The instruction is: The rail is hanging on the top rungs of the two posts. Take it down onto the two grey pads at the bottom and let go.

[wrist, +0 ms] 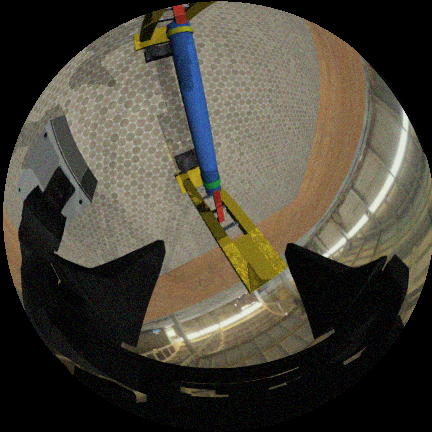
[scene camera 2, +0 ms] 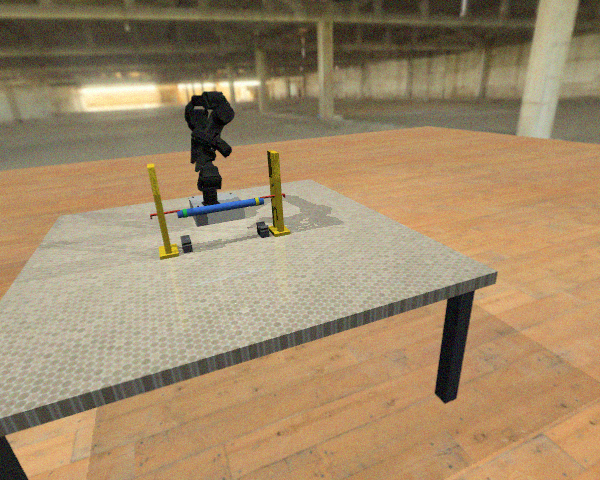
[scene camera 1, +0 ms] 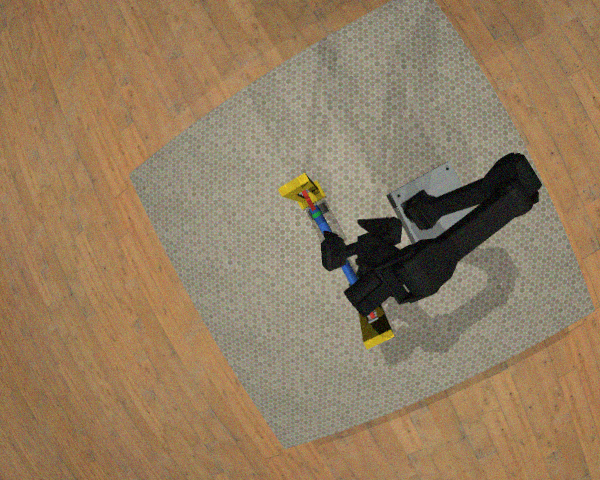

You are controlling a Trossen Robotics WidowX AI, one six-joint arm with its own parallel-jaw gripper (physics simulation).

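Where they show: gripper, between the fingertips: [wrist: 227,249] [scene camera 2: 194,167] [scene camera 1: 341,226]; arm's base, origin of its link: [wrist: 59,188] [scene camera 2: 210,203] [scene camera 1: 415,207].
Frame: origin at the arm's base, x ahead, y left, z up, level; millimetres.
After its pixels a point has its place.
Observation:
The rail [scene camera 1: 350,273] {z 69, x 262, y 46 mm} [scene camera 2: 220,206] {z 63, x 270, y -25 mm} [wrist: 198,105] {z 69, x 259, y -17 mm} is a blue bar with a green band, a yellow band and thin red ends. It hangs across the two yellow posts, its red ends passing through the green-end post [scene camera 1: 291,189] {z 226, x 253, y -211 mm} [scene camera 2: 157,205] {z 106, x 278, y -224 mm} [wrist: 255,257] {z 183, x 246, y -207 mm} and the yellow-end post [scene camera 1: 378,338] {z 226, x 275, y 179 mm} [scene camera 2: 276,192] {z 88, x 309, y 170 mm}. My gripper [scene camera 1: 350,235] {z 194, x 209, y -80 mm} [scene camera 2: 212,159] [wrist: 227,249] {z 194, x 209, y -80 mm} is open and empty, above the rail and apart from it. The green-side grey pad [scene camera 2: 186,244] {z -47, x 271, y -159 mm} [wrist: 186,160] {z -43, x 239, y -147 mm} and yellow-side pad [scene camera 2: 262,229] {z -43, x 296, y 110 mm} [wrist: 158,52] {z -45, x 262, y 114 mm} sit on the table below. In scene camera 1 the arm hides part of the rail.
The tiled table [scene camera 1: 225,200] {z -75, x 499, y -375 mm} [scene camera 2: 250,310] {z -74, x 720, y -92 mm} [wrist: 255,100] {z -74, x 465, y -64 mm} carries the grey base plate [scene camera 1: 430,185] {z 0, x -75, y -30 mm} [scene camera 2: 220,216] {z -47, x 47, y 21 mm} behind the posts. Both posts rise well above the rail. Dark arm shadows lie on the table. Wooden floor [scene camera 1: 75,300] [scene camera 2: 325,410] surrounds it.

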